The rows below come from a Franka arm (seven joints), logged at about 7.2 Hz.
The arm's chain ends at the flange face. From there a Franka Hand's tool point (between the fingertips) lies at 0.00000 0.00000 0.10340 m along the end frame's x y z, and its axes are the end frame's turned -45 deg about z.
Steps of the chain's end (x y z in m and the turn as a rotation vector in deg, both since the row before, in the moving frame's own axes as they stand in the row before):
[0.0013 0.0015 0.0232 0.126 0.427 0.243]
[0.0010 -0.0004 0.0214 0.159 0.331 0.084]
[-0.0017 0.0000 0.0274 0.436 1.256 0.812]
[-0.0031 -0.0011 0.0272 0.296 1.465 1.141]
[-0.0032 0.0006 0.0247 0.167 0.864 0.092]
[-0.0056 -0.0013 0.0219 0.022 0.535 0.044]
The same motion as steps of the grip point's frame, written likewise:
[0.0006 0.0024 0.0232 -0.213 0.391 0.243]
[0.0016 0.0006 0.0214 -0.122 0.346 0.084]
[0.0009 -0.0001 0.0274 -0.580 1.196 0.812]
[0.0008 -0.0015 0.0272 -0.827 1.245 1.141]
[-0.0014 -0.0009 0.0247 -0.493 0.729 0.092]
[-0.0023 -0.0042 0.0219 -0.363 0.394 0.044]

